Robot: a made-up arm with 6 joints.
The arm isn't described. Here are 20 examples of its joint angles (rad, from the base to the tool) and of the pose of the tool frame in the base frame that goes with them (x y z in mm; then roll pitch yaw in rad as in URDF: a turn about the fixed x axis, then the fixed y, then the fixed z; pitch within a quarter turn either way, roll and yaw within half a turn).
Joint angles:
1: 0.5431 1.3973 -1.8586 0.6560 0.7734 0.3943
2: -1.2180 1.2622 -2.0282 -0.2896 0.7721 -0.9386
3: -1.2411 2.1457 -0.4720 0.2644 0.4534 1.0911
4: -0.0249 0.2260 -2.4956 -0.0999 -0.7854 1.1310
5: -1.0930 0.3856 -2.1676 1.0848 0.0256 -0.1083
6: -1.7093 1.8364 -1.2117 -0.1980 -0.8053 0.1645
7: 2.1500 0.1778 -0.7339 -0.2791 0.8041 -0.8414
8: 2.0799 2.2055 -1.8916 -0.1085 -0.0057 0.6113
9: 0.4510 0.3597 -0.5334 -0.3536 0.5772 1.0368
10: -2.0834 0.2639 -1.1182 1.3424 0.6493 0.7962
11: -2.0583 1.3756 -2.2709 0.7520 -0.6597 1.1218
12: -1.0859 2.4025 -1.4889 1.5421 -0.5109 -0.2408
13: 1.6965 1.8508 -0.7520 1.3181 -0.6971 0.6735
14: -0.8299 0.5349 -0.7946 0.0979 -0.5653 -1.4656
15: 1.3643 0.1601 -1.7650 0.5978 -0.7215 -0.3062
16: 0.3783 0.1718 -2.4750 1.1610 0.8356 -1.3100
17: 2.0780 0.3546 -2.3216 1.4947 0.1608 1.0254
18: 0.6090 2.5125 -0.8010 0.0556 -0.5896 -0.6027
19: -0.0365 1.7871 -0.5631 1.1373 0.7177 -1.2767
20: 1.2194 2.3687 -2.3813 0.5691 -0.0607 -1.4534
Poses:
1: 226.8 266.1 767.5 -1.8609 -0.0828 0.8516
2: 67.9 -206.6 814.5 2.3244 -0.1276 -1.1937
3: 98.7 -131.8 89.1 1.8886 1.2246 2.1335
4: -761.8 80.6 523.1 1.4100 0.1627 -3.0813
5: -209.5 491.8 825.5 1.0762 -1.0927 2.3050
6: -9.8 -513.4 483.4 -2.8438 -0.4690 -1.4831
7: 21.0 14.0 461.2 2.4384 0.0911 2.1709
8: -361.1 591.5 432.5 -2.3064 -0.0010 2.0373
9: 61.9 54.1 441.7 -2.1380 0.0708 0.1711
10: 155.2 93.5 707.1 -1.0820 -0.6519 -1.5612
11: -84.9 -18.9 1011.8 0.4434 -0.9136 2.7042
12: 228.2 -549.8 157.8 -2.0512 0.4833 -1.8931
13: 52.9 417.3 267.2 -1.5716 0.4737 0.6250
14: 42.5 -27.0 677.6 1.8888 -0.8648 -0.5628
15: -80.1 -525.3 730.9 0.2033 -0.5461 -1.3773
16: -633.3 -94.3 611.9 0.9738 -0.5273 2.4481
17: 280.9 -514.8 777.0 2.7841 -1.2333 -0.9971
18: 296.2 250.9 -19.5 3.1013 0.8760 0.8302
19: 226.7 129.4 220.6 -1.8083 0.7646 1.1847
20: 241.7 705.6 514.6 2.5574 -0.2311 1.4017
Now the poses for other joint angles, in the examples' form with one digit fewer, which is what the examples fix.
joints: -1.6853 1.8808 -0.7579 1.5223 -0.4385 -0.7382
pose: -86 -352 206 -2.598 0.652 -2.374
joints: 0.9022 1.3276 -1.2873 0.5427 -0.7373 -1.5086
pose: 254 262 717 2.501 -0.739 0.724
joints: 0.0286 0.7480 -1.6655 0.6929 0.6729 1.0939
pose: -14 95 845 -1.223 -0.493 0.242
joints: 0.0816 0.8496 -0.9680 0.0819 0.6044 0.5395
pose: 180 77 551 -2.199 0.181 0.061
